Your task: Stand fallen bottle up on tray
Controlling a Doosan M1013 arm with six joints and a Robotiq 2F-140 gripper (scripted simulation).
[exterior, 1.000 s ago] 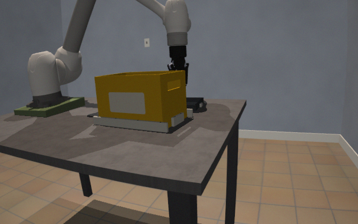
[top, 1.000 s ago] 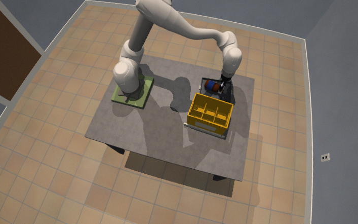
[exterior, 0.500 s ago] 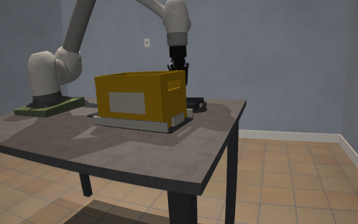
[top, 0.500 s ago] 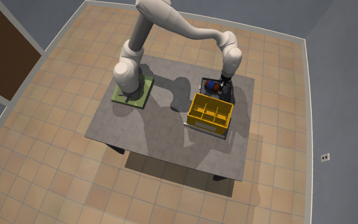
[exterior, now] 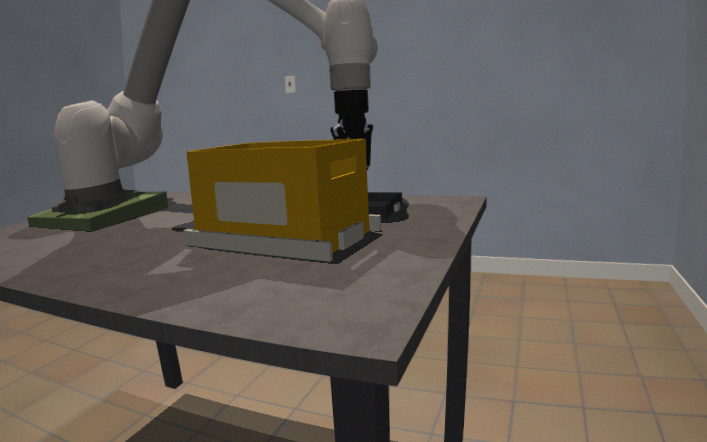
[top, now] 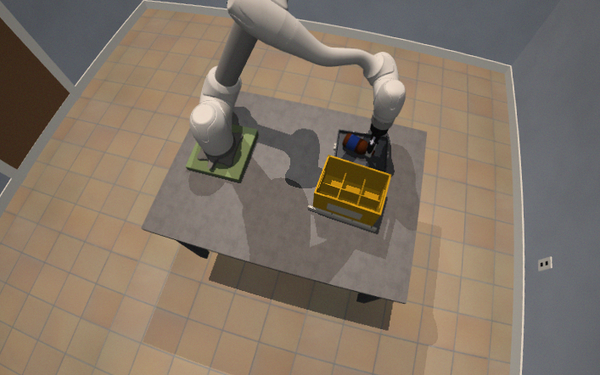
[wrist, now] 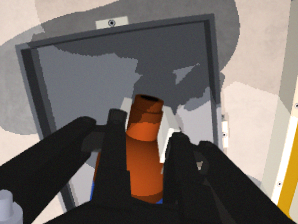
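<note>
Now: hand 50 mm past the bottle, 20 mm to the right of it and 20 mm above it. From my hand the other things lie so: yellow crate: 250 mm to the right, 50 mm behind, 20 mm above; then tray: 50 mm below, 40 mm behind, 10 mm to the left.
</note>
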